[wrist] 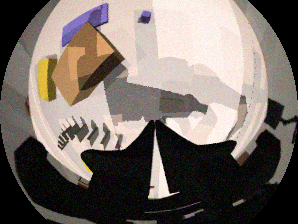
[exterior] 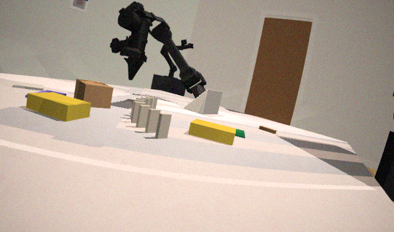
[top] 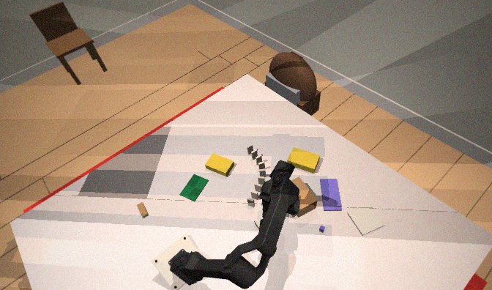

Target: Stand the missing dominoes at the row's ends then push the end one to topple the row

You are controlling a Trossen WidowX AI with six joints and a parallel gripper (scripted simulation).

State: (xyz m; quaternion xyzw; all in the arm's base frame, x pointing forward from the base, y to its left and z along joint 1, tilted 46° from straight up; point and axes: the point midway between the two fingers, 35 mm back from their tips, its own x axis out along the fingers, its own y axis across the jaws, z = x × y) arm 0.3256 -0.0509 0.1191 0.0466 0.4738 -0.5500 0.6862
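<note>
Right now my gripper tip is 150 mm short of the brown box, 10 mm to the right of it and 50 mm above it. Also, from my gripper tip: purple slab 250 mm ahead, 70 mm to the right, 80 mm below; then green flat piece 110 mm behind, 360 mm to the left, 80 mm below; then tiny blue cube 110 mm ahead, 130 mm to the right, 70 mm below.
</note>
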